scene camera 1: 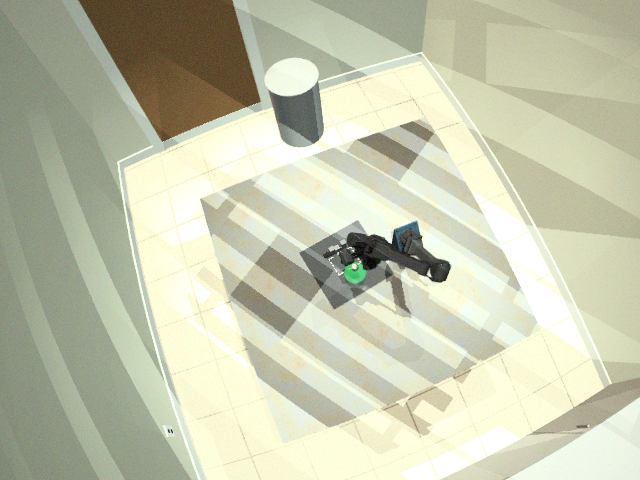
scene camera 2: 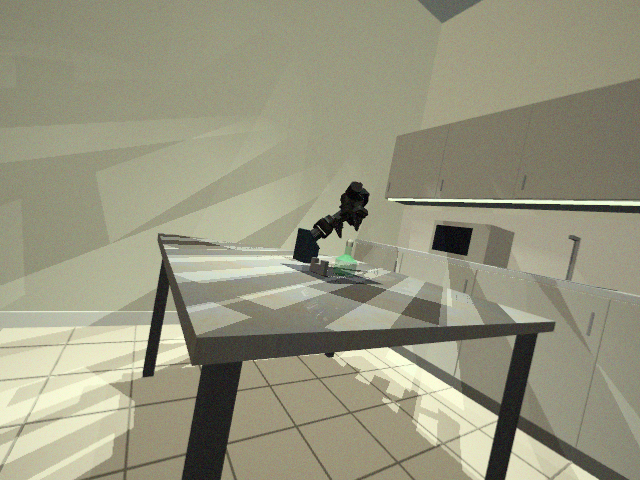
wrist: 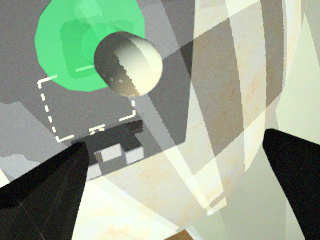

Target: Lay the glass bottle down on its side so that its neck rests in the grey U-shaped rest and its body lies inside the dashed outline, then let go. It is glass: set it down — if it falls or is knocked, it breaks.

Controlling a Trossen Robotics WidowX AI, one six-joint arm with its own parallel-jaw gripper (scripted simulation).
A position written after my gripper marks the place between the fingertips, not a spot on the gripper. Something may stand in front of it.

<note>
My gripper [wrist: 179,145] is open, with nothing in its grasp. Also in view: a dark grey mat [scene camera 1: 316,257].
The dark grey mat shows as well in the wrist view [wrist: 160,123].
</note>
